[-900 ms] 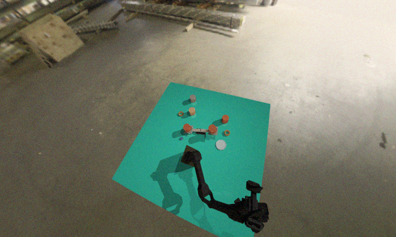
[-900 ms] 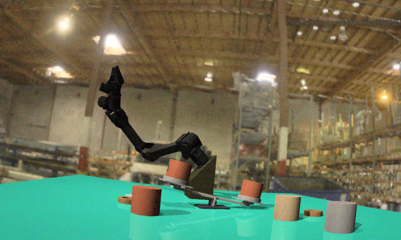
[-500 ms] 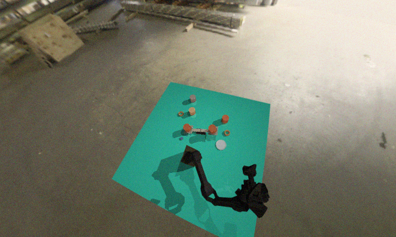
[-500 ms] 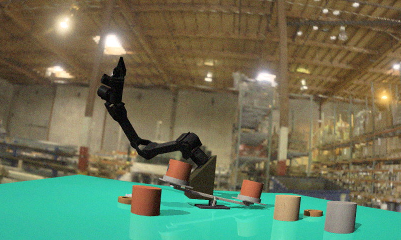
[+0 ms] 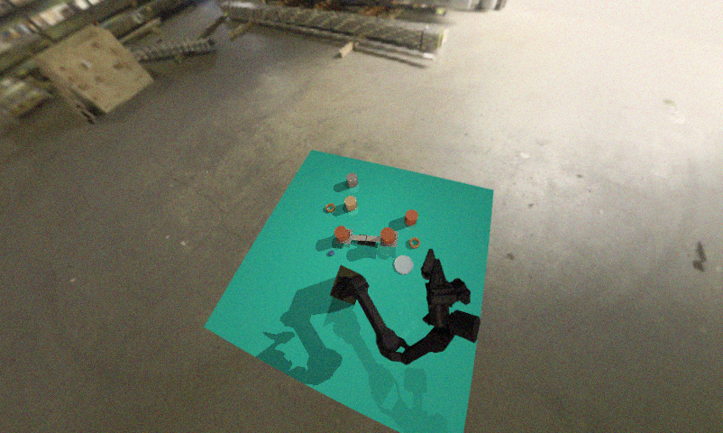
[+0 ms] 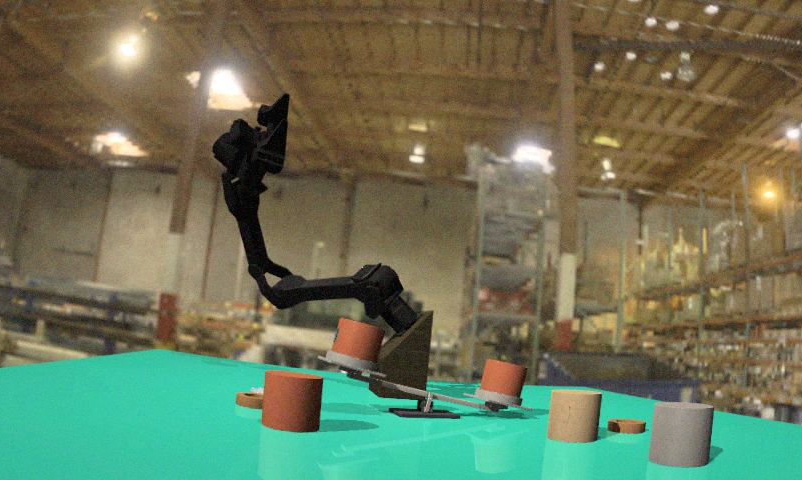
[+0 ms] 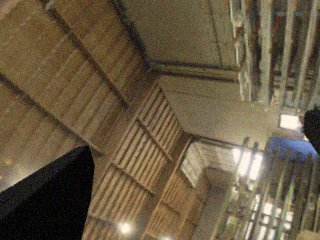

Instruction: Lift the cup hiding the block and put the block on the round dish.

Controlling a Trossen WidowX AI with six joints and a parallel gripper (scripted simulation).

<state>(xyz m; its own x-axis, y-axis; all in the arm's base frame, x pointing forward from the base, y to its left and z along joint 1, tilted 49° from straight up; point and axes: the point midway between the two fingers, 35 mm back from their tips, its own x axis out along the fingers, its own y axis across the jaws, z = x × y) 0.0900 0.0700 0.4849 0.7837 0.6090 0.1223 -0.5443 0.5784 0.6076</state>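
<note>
Now: gripper tip 500 mm above the grey block, 410 mm to the right of it and 160 mm short of it. From my gripper tip the other things lie so: small balance (500 mm below, 280 mm to the left, 180 mm ahead); pale round dish (540 mm below, 90 mm ahead, 50 mm to the left); small blue disc (530 mm below, 450 mm to the left, 60 mm ahead).
</note>
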